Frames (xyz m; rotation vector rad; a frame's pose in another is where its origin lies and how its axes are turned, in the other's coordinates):
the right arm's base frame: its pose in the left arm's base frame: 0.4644 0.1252 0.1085 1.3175 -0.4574 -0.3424
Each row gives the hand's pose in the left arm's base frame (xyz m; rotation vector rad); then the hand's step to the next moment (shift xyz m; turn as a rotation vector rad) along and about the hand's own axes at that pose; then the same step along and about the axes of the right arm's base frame.
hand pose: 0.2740 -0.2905 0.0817 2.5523 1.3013 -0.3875
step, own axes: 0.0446 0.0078 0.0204 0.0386 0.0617 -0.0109
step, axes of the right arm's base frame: 0.0101 -0.0284 -0.0395 0.0651 0.0012 -0.0344
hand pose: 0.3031 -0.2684 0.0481 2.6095 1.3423 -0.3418
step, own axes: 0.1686 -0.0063 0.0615 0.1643 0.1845 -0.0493
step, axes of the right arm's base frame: 0.0003 -0.0801 -0.1607 0.1996 0.0143 -0.1531
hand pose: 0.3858 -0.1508 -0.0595 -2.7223 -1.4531 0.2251
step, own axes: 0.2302 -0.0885 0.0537 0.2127 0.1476 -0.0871
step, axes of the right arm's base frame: -0.0862 -0.0136 -0.2368 0.1756 0.0634 -0.1994
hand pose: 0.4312 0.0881 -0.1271 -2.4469 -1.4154 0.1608
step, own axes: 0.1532 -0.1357 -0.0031 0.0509 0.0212 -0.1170
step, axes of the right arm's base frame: -0.1173 0.0973 -0.1366 0.0712 0.1050 -0.0250
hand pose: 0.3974 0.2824 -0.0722 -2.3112 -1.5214 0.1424
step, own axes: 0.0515 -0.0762 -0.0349 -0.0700 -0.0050 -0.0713
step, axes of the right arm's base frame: -0.0534 0.0788 -0.0247 0.0350 0.0409 0.0844
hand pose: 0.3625 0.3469 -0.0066 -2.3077 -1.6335 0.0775
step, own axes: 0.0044 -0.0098 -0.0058 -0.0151 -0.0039 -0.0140
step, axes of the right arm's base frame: -0.0070 0.0100 -0.0001 0.0044 0.0086 0.0186
